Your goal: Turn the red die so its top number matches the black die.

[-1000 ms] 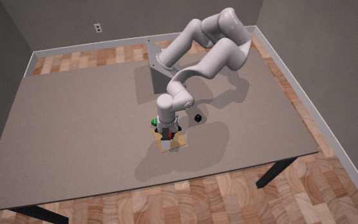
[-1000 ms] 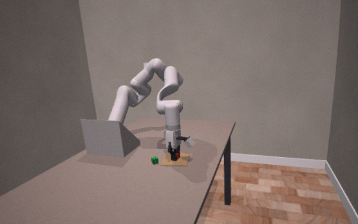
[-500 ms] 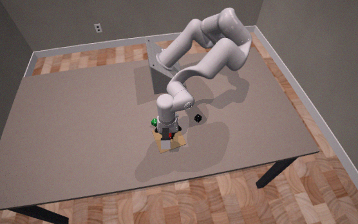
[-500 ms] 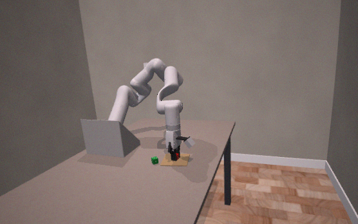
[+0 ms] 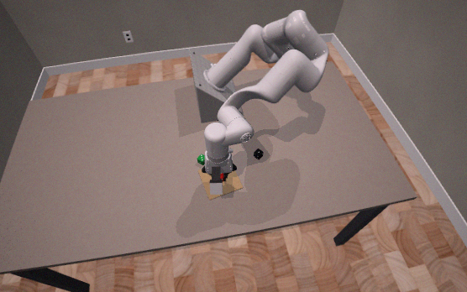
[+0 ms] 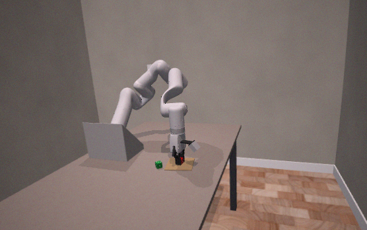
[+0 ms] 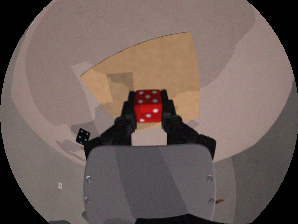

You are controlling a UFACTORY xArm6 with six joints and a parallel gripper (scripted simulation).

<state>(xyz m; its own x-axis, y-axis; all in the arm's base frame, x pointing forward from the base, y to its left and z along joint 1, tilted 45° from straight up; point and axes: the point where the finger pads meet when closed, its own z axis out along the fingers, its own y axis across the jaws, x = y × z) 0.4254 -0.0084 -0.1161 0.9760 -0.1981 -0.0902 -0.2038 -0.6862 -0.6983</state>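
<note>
The red die is 1 cm below my hand. Also, from my hand: black die (18 cm to the left, 6 cm behind, 1 cm below); then green die (10 cm behind, 5 cm to the right, 1 cm below); then tan mat (2 cm below).
</note>
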